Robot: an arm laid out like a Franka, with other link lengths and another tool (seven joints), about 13 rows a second.
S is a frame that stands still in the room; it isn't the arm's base.
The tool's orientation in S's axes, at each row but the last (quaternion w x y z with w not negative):
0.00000 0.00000 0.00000 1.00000
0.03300 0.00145 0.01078 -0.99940
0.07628 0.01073 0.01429 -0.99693
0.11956 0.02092 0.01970 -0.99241
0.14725 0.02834 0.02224 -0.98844
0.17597 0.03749 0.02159 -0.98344
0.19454 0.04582 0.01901 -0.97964
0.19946 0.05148 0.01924 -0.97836
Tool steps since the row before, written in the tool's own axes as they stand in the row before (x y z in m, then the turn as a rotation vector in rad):
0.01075 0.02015 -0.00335 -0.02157 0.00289 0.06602
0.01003 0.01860 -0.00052 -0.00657 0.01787 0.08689
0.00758 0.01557 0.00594 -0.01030 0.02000 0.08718
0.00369 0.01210 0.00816 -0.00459 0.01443 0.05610
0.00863 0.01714 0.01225 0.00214 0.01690 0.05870
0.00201 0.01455 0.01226 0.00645 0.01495 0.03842
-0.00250 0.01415 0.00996 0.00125 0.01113 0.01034
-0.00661 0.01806 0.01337 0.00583 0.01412 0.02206
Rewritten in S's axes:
-0.01075 -0.02015 -0.00335 0.02157 -0.00289 0.06602
-0.00878 -0.01921 -0.00096 0.00754 -0.01927 0.08651
-0.00523 -0.01671 0.00534 0.01155 -0.02082 0.08683
-0.00100 -0.01298 0.00756 0.00583 -0.01540 0.05573
-0.00384 -0.01952 0.01107 -0.00001 -0.01984 0.05781
0.00237 -0.01501 0.01162 -0.00337 -0.01837 0.03731
0.00690 -0.01267 0.00988 0.00226 -0.01132 0.00995
0.01189 -0.01482 0.01370 -0.00185 -0.01653 0.02105

